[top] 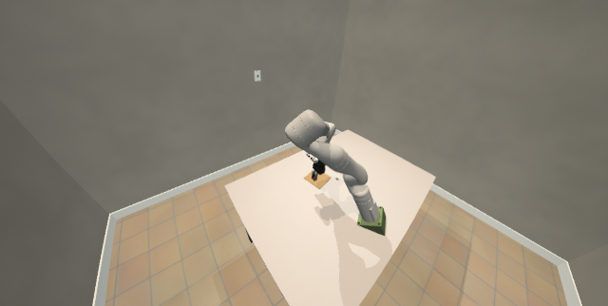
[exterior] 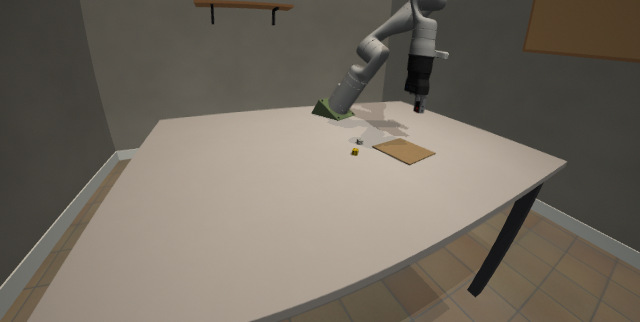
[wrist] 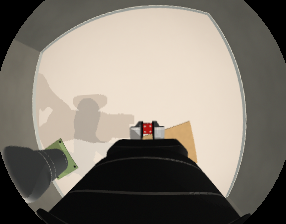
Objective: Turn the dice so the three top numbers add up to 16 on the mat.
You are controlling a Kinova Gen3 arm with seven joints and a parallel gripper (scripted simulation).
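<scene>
Now: the tan mat 12 cm below my hand, 10 cm to the right of it and 5 cm ahead of it. Also, from my hand: white die: 20 cm to the right, 11 cm below, 6 cm behind; red die: 1 cm below; yellow die: 26 cm to the right, 11 cm below.
</scene>
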